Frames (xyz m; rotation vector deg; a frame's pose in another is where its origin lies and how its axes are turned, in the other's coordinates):
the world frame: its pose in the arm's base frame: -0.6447 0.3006 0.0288 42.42 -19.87 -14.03
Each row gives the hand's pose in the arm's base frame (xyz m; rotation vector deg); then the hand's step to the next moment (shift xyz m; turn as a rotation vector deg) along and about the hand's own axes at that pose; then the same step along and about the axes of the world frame.
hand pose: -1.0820 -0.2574 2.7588 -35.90 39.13 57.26
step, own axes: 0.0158 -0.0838 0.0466 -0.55 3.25 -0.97
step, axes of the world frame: 0.0877 0.0365 -0.0203 -3.32 -0.60 0.64
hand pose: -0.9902 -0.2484 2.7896 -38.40 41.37 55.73
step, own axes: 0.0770 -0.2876 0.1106 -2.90 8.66 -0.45
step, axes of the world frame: 0.2964 0.0723 -0.0883 -8.69 0.75 2.76
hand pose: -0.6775 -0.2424 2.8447 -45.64 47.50 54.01
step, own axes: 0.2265 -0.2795 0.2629 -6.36 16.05 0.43
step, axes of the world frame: 0.2896 0.1701 -0.2928 -16.06 2.90 5.65
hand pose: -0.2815 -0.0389 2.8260 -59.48 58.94 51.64
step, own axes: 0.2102 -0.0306 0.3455 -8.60 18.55 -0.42
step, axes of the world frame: 0.0051 0.1684 -0.3689 -18.49 3.30 8.08
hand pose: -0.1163 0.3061 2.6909 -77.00 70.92 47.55
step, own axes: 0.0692 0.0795 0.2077 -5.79 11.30 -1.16
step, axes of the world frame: -0.1181 0.0525 -0.1937 -11.10 1.92 5.96
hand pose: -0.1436 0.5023 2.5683 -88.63 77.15 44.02
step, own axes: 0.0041 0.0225 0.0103 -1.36 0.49 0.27
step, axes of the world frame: -0.0238 -0.0050 -0.0061 -0.72 1.19 0.48
